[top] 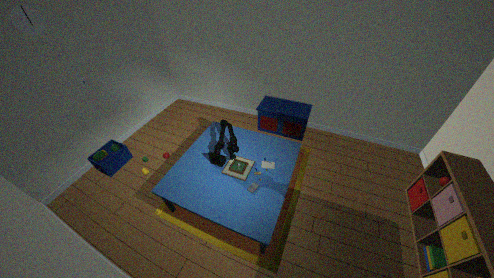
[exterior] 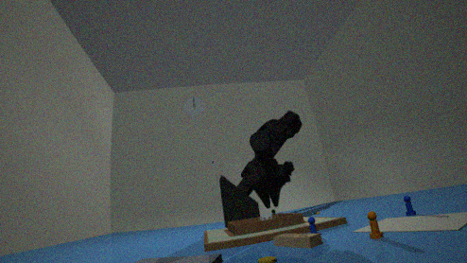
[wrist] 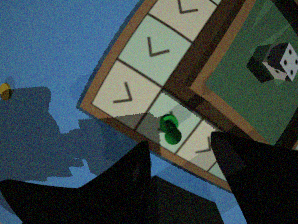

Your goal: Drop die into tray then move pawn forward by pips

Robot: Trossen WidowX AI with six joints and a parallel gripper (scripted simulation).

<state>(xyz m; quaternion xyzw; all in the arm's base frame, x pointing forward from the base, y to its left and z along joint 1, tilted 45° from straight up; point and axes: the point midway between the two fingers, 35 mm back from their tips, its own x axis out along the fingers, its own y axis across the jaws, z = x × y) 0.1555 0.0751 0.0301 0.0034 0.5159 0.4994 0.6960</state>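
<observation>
Right now the green pawn is 2 cm below my gripper tip. The rest, counted from my gripper tip: wooden block (34 cm ahead, 5 cm to the right, 4 cm below); green dice tray (11 cm ahead, 6 cm to the right, 5 cm below); white die (11 cm ahead, 5 cm to the right, 3 cm below).
</observation>
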